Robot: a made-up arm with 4 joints.
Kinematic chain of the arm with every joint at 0, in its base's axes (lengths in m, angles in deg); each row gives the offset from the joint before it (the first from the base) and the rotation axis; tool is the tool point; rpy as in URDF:
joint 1: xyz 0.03 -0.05 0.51 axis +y
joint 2: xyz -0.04 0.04 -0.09 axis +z
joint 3: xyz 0 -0.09 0.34 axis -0.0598 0.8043 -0.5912
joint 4: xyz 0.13 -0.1 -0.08 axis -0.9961 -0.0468 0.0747
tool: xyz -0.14 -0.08 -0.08 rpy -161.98 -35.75 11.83
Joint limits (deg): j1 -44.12..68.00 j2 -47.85..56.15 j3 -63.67..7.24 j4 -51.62..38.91
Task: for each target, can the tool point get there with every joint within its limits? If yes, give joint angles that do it. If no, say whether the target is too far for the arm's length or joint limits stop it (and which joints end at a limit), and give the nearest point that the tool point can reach.
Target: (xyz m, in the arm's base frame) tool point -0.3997 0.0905 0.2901
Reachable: no: joint limits stop it (at a limit: joint 1, joint 2, joint 3) | nearest point -0.2124 -0.1506 0.3918 | short by 0.322 m
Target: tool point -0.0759 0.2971 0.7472
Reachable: no: joint limits stop it (at a limit: joint 1, joint 2, joint 3) | nearest point 0.0362 0.0700 0.7090 | short by 0.256 m
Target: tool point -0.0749 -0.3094 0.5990
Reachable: yes | joints -27.19 -7.17 -7.86 24.11
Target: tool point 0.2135 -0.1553 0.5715
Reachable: yes | joints 23.62 2.45 -56.58 -30.23
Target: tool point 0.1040 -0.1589 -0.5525
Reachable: no: too far | nearest point 0.2393 -0.0817 0.3312 | short by 0.897 m
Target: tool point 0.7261 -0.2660 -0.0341
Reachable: no: too far | nearest point 0.3404 -0.1019 0.3668 | short by 0.580 m
